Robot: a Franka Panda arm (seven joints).
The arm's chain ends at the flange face. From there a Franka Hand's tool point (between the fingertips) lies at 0.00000 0.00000 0.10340 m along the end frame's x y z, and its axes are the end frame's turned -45 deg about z.
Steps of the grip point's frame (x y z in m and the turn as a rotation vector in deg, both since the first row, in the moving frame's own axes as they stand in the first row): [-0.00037 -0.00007 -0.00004 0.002 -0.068 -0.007]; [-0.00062 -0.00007 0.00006 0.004 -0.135 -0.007]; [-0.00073 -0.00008 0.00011 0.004 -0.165 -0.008]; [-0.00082 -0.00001 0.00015 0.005 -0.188 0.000]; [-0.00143 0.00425 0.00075 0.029 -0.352 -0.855]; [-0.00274 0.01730 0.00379 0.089 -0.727 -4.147]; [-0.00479 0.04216 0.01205 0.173 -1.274 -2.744]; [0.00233 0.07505 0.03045 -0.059 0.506 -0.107]
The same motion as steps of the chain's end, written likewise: [-0.00022 0.00013 -0.00004 -0.047 -0.049 -0.007]; [-0.00031 0.00022 0.00006 -0.093 -0.098 -0.007]; [-0.00036 0.00025 0.00011 -0.114 -0.120 -0.008]; [-0.00034 0.00034 0.00015 -0.129 -0.136 0.000]; [0.00248 0.00360 0.00075 -0.228 -0.269 -0.855]; [0.01131 0.01332 0.00380 -0.451 -0.577 -4.147]; [0.02824 0.03175 0.01208 -0.779 -1.023 -2.744]; [0.05400 0.05199 0.03045 0.316 0.400 -0.107]
